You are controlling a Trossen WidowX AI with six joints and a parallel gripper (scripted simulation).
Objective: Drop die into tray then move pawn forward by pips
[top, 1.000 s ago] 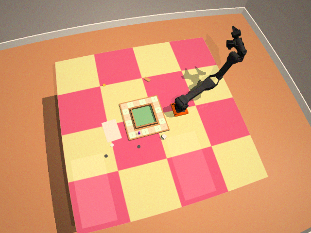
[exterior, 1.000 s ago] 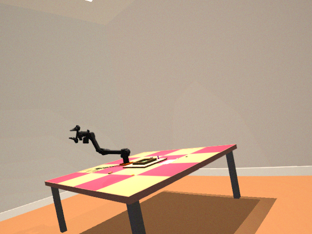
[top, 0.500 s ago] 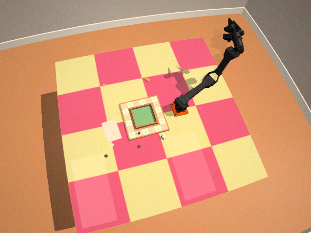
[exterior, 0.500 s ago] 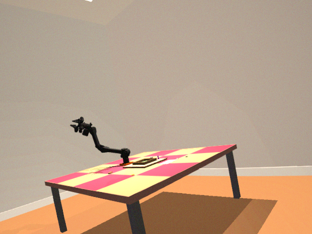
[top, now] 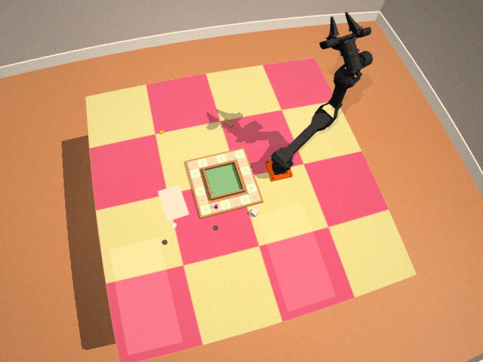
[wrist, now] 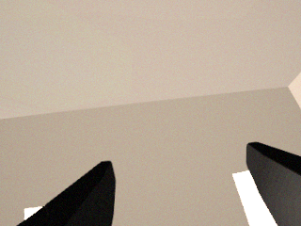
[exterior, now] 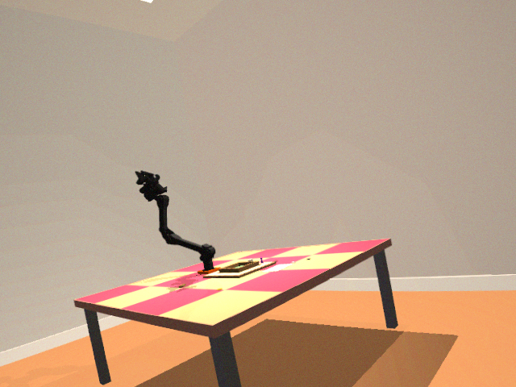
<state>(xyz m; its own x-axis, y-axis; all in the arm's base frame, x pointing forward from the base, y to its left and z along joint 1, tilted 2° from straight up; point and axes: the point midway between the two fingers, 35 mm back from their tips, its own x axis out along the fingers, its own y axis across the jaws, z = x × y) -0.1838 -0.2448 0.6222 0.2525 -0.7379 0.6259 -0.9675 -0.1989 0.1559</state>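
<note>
The white die is 65 cm below my gripper tip, 46 cm to the left of it and 32 cm ahead of it. From my gripper tip the other things lie so: green dice tray: 66 cm below, 43 cm ahead, 29 cm to the left; purple pawn: 64 cm below, 48 cm ahead, 41 cm to the left; brown block: 66 cm below, 36 cm ahead, 3 cm to the right.
</note>
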